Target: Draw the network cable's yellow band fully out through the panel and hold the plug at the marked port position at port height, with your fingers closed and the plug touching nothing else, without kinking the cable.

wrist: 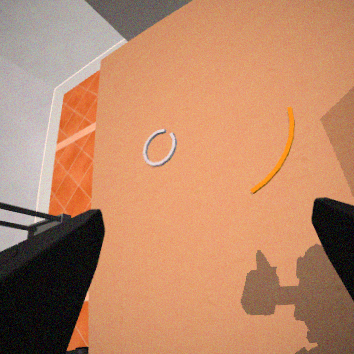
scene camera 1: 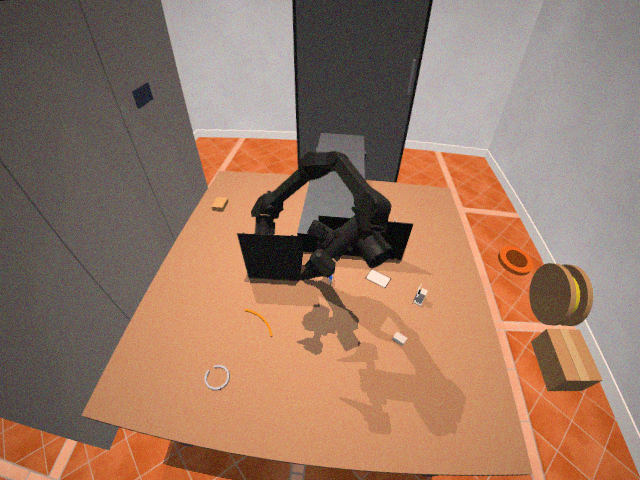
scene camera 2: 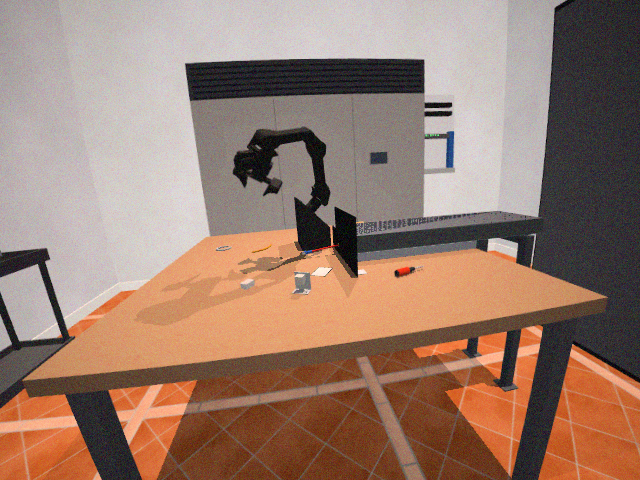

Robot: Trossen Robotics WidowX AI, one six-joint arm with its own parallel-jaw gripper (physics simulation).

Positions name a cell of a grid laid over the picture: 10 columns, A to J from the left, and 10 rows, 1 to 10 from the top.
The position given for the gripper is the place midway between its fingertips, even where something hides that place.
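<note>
Gripper (scene camera 1: E6) visible. Wrist view likewise: the gripper (wrist: F7).
</note>
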